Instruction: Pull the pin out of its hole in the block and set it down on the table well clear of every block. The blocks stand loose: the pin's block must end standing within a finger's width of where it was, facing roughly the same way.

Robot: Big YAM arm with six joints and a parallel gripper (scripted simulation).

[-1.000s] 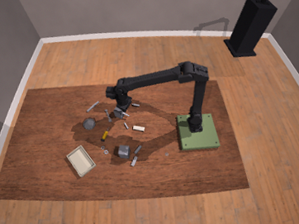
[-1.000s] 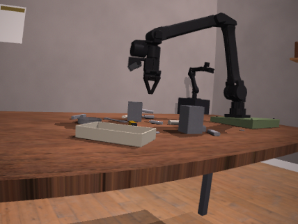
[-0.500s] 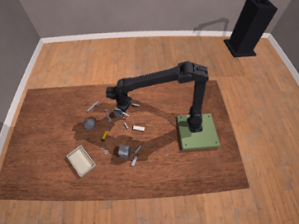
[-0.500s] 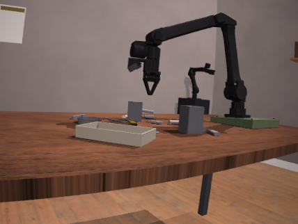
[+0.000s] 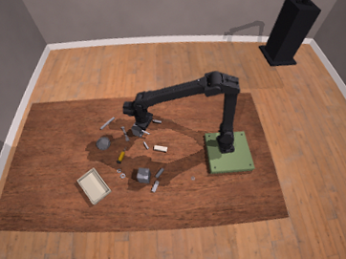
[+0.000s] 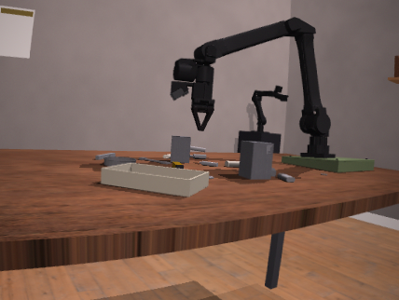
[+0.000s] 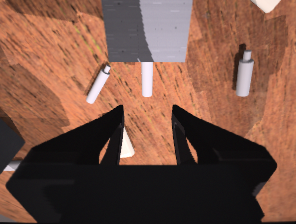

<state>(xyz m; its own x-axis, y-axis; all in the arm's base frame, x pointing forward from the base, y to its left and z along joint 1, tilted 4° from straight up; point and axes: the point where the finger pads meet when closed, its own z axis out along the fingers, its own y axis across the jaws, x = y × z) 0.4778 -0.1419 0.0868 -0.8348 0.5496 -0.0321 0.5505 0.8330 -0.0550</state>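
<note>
My hand is 2 cm short of the light grey pin, 1 cm to the left of it and 7 cm above it. Also, from my hand: white cylinder: 7 cm behind, 11 cm to the left, 10 cm below; grey block: 3 cm ahead, 28 cm to the left, 6 cm below; yellow-handled tool: 17 cm ahead, 12 cm to the left, 10 cm below.
</note>
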